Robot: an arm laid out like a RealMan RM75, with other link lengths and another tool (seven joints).
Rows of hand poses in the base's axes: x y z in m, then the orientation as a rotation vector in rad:
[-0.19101 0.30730 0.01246 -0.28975 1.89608 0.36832]
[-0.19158 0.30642 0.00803 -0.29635 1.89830 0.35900]
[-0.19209 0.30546 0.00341 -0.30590 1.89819 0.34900]
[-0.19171 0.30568 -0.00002 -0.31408 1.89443 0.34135]
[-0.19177 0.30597 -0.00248 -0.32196 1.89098 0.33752]
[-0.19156 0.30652 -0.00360 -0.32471 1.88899 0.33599]
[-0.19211 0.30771 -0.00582 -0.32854 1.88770 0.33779]
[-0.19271 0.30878 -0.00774 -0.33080 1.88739 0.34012]
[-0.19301 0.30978 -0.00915 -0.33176 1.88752 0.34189]
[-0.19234 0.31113 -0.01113 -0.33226 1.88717 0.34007]
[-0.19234 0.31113 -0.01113 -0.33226 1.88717 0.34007]
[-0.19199 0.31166 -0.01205 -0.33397 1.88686 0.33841]
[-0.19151 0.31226 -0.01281 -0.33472 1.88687 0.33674]
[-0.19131 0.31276 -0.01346 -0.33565 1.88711 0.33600]
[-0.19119 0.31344 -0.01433 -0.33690 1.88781 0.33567]
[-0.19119 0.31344 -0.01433 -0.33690 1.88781 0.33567]
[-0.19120 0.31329 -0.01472 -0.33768 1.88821 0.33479]
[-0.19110 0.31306 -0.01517 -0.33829 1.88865 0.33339]
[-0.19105 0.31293 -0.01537 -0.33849 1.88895 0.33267]
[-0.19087 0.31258 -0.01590 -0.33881 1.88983 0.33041]
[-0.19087 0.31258 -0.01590 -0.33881 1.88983 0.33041]
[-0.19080 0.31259 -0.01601 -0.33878 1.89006 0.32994]
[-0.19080 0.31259 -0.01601 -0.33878 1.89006 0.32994]
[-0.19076 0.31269 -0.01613 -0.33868 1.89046 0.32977]
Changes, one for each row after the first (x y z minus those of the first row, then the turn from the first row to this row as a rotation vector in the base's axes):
[-0.00057 -0.00088 -0.00443 -0.00990 -0.00007 -0.00001]
[-0.00108 -0.00184 -0.00905 -0.02121 -0.00266 0.00172]
[-0.00070 -0.00162 -0.01248 -0.02955 -0.00822 0.00370]
[-0.00076 -0.00133 -0.01494 -0.03526 -0.01270 0.00735]
[-0.00055 -0.00078 -0.01606 -0.03722 -0.01506 0.00854]
[-0.00110 0.00041 -0.01828 -0.03762 -0.01615 0.01212]
[-0.00170 0.00148 -0.02020 -0.03710 -0.01610 0.01485]
[-0.00200 0.00248 -0.02161 -0.03640 -0.01568 0.01639]
[-0.00133 0.00383 -0.02359 -0.03780 -0.01639 0.01585]
[-0.00133 0.00383 -0.02359 -0.03780 -0.01639 0.01585]
[-0.00098 0.00436 -0.02451 -0.03968 -0.01709 0.01623]
[-0.00050 0.00496 -0.02527 -0.04117 -0.01744 0.01594]
[-0.00030 0.00546 -0.02592 -0.04217 -0.01739 0.01622]
[-0.00018 0.00614 -0.02679 -0.04314 -0.01683 0.01693]
[-0.00018 0.00614 -0.02679 -0.04314 -0.01683 0.01693]
[-0.00019 0.00599 -0.02718 -0.04419 -0.01665 0.01703]
[-0.00009 0.00576 -0.02763 -0.04552 -0.01651 0.01677]
[-0.00004 0.00563 -0.02783 -0.04616 -0.01637 0.01655]
[0.00014 0.00528 -0.02836 -0.04801 -0.01596 0.01565]
[0.00014 0.00528 -0.02836 -0.04801 -0.01596 0.01565]
[0.00021 0.00529 -0.02847 -0.04836 -0.01583 0.01540]
[0.00021 0.00529 -0.02847 -0.04836 -0.01583 0.01540]
[0.00025 0.00539 -0.02859 -0.04850 -0.01547 0.01524]

